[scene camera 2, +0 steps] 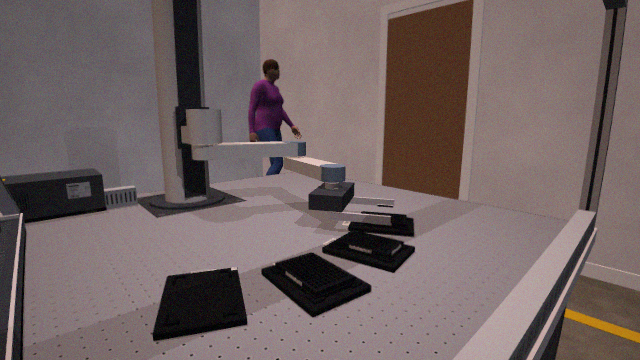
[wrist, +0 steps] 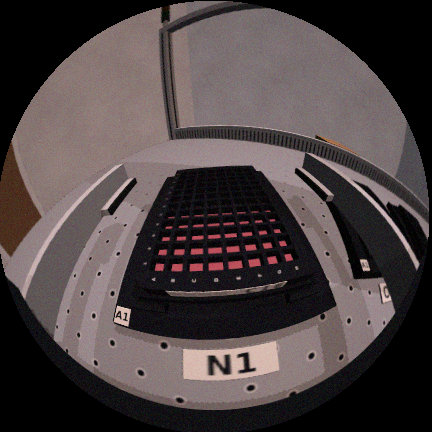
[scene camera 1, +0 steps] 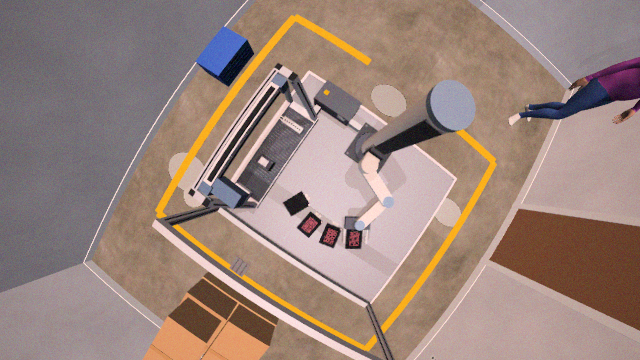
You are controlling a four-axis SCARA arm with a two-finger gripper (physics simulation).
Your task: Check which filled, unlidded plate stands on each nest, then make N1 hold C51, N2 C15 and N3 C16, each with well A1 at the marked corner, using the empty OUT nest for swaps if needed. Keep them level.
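Frame: origin at the arm's base, x left, y down, z back, level; millimetres.
Seen in the pictures: gripper, fingertip midpoint: [scene camera 2: 392, 210] [wrist: 215, 159] [scene camera 1: 354, 243]; arm's base, origin of the base link: [scene camera 2: 188, 203].
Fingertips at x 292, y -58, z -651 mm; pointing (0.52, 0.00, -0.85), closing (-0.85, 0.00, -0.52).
Pixels of each thing's top centre, then the offset from my fingertips to it. "pt": a spot on its surface instead.
- filled plate, middle of its top: [wrist: 218, 197] [scene camera 2: 382, 217] [scene camera 1: 354, 239] dx -13, dy +19, dz +21 mm
- black nest, middle of its top: [wrist: 218, 207] [scene camera 2: 382, 220] [scene camera 1: 354, 238] dx -13, dy +28, dz +21 mm
- labelled N1, surface spot: [wrist: 230, 361] pt dx -63, dy +44, dz +103 mm
- nest's A1 tag, surface spot: [wrist: 122, 316] pt dx -7, dy +33, dz +115 mm
- plate's pale edge label, surface spot: [wrist: 227, 291] pt dx -45, dy +22, dz +74 mm
- second plate, middle of its top: [wrist: 372, 203] [scene camera 2: 369, 241] [scene camera 1: 330, 236] dx -175, dy +19, dz -61 mm
- third plate, middle of its top: [scene camera 2: 313, 269] [scene camera 1: 309, 225] dx -350, dy +19, dz -79 mm
- empty nest, middle of its top: [scene camera 2: 201, 291] [scene camera 1: 296, 204] dx -520, dy +28, dz -5 mm
- neighbouring nest, middle of its top: [wrist: 368, 208] [scene camera 2: 369, 244] [scene camera 1: 330, 236] dx -174, dy +28, dz -62 mm
- dark box, surface spot: [scene camera 2: 55, 192] pt dx -665, dy -31, dz +686 mm
A filled plate [scene camera 1: 354, 240] [wrist: 215, 250] with pink wells sits level on the black nest [scene camera 2: 400, 228] [wrist: 215, 325] labelled N1 [wrist: 230, 361]. The nest's A1 tag [wrist: 122, 316] is at its near left corner in the wrist view. The plate's pale edge label [wrist: 227, 291] is too oblique to read. My gripper [scene camera 1: 356, 235] [scene camera 2: 391, 211] [wrist: 215, 159] is open, low, one finger along each side of this plate. A second plate [scene camera 1: 330, 236] [scene camera 2: 375, 243] and a third plate [scene camera 1: 309, 224] [scene camera 2: 315, 272] sit on neighbouring nests. An empty nest [scene camera 1: 296, 203] [scene camera 2: 202, 302] ends the row.
The right finger partly hides the neighbouring nest [wrist: 350, 245] and its label in the wrist view. The arm column [scene camera 1: 400, 122] [scene camera 2: 167, 100] stands behind the row. A dark box [scene camera 1: 337, 101] [scene camera 2: 55, 192] and a gantry unit [scene camera 1: 245, 132] are also there. A person [scene camera 2: 267, 105] stands beyond the table.
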